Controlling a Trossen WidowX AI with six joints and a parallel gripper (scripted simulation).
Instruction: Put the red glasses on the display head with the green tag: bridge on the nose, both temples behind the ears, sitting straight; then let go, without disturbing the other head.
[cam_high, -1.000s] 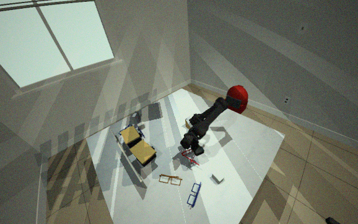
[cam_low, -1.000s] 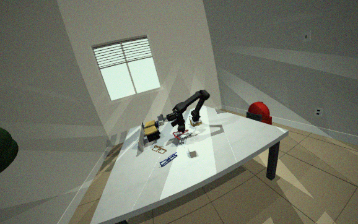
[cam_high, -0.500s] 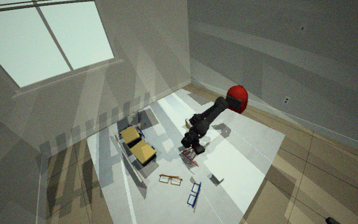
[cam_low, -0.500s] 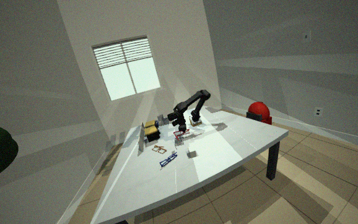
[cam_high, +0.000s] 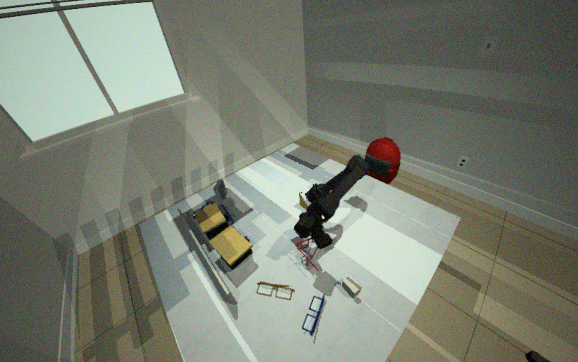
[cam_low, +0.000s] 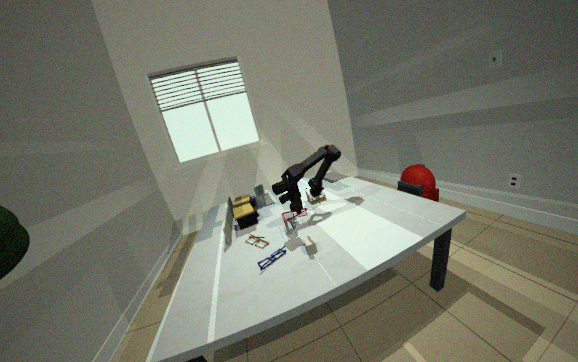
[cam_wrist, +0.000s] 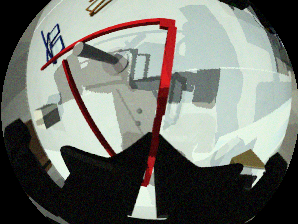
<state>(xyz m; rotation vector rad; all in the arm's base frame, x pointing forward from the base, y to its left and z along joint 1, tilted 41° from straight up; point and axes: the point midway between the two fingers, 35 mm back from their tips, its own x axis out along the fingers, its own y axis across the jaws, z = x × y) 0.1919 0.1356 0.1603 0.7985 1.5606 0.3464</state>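
My gripper tip is now 9 cm short of the grey post, 4 cm to the right of it and 4 cm above it. From my gripper tip the other things lie so: tan display head (28 cm ahead, 22 cm to the right); then long white rail (42 cm ahead, 33 cm to the right, 1 cm below); then grey box (66 cm to the right, 16 cm ahead).
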